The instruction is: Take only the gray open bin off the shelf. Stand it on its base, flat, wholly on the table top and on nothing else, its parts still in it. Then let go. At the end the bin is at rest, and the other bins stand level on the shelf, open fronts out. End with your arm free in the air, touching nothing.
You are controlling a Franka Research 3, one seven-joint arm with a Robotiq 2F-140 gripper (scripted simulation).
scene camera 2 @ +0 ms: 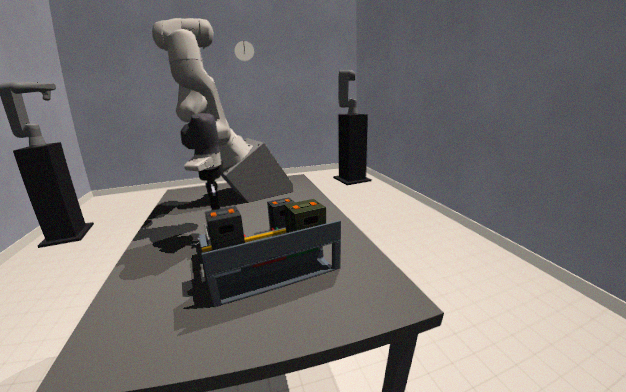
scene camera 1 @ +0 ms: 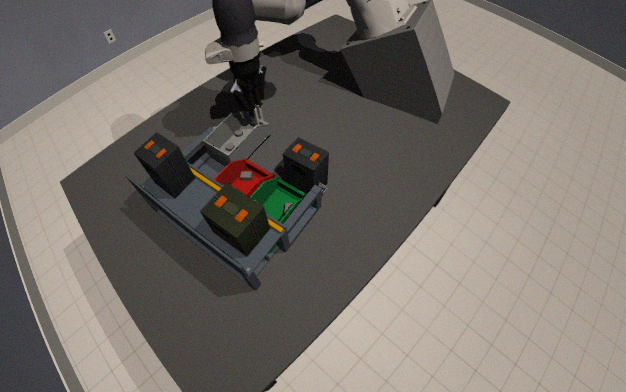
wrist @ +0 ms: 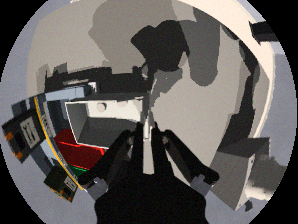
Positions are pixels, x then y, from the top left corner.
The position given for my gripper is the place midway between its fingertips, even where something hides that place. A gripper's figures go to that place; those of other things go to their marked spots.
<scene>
My gripper (scene camera 1: 257, 121) is 0.94 m from the lens. A gray open bin (scene camera 1: 253, 135) is 0.86 m from the lens. A green bin (scene camera 1: 273, 194) is 0.81 m from the lens.
</scene>
